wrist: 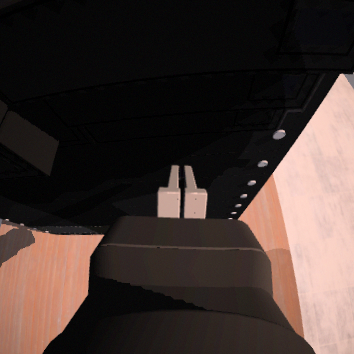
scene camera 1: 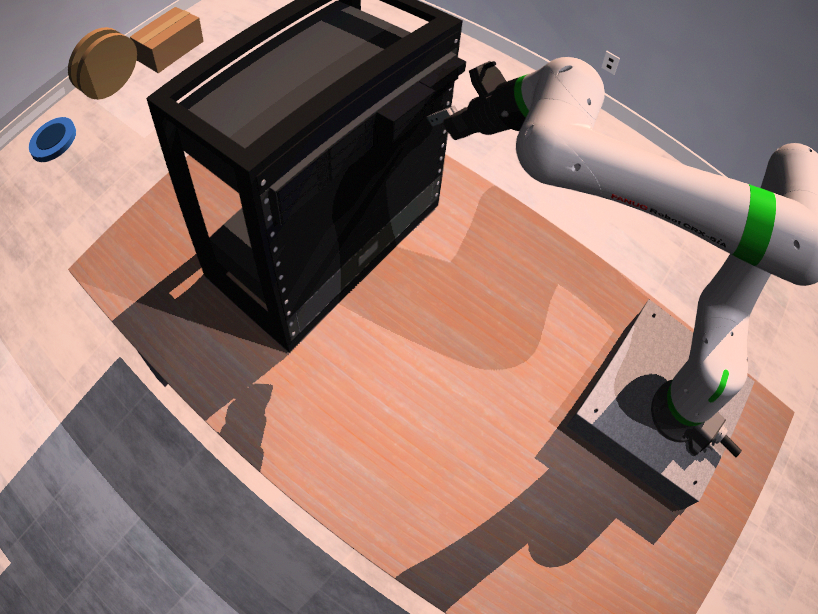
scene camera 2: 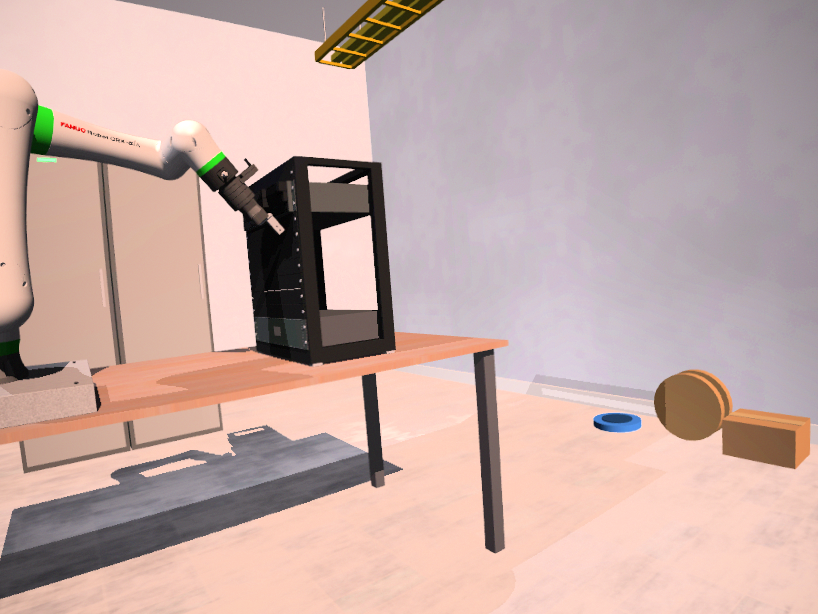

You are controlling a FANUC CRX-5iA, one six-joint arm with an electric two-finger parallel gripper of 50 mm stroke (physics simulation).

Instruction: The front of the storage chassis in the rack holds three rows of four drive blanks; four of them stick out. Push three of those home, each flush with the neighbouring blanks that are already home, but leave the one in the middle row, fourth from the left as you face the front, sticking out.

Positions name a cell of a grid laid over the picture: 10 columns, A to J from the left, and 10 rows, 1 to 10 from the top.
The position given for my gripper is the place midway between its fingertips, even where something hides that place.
my gripper: wrist F6; scene camera 1 F2; scene camera 2 D4
black rack: wrist C3; scene camera 1 D3; scene camera 2 D6
